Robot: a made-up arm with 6 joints.
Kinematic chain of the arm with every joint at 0, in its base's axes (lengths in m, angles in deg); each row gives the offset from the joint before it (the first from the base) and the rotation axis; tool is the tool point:
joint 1: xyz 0 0 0.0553 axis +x
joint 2: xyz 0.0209 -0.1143 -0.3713 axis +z
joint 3: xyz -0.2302 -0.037 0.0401 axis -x
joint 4: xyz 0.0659 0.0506 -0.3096 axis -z
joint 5: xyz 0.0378 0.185 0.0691 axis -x
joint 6: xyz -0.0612 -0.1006 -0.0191 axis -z
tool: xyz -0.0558 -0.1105 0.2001
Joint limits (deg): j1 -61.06..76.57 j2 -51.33..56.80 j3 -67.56..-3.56 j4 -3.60..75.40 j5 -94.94..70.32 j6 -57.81..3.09
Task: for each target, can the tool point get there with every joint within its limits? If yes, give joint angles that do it. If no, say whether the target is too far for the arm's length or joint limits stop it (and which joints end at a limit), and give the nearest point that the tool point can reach.
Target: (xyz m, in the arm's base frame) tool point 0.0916 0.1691 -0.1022
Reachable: yes | joints 50.87 -37.10 -18.67 65.37 53.94 -13.14
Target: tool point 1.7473 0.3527 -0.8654
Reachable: no: too far | nearest point 0.2639 0.1937 -0.4504 | short by 1.549 m
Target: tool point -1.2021 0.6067 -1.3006
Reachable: no: too far | nearest point -0.3355 0.2919 -0.5972 | short by 1.160 m
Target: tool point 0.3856 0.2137 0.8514
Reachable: no: joint limits stop it (at a limit: joint 1, joint 3, joint 5, joint 6) | nearest point 0.1962 0.4537 0.2931 | short by 0.637 m
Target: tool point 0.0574 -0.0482 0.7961
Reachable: no: joint limits stop it (at a limit: joint 1, joint 2, joint 3, joint 4) | nearest point -0.1725 -0.1629 0.3001 | short by 0.559 m
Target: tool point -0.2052 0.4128 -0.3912
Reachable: yes | joints 38.39 9.57 -44.12 5.21 -63.30 -26.06
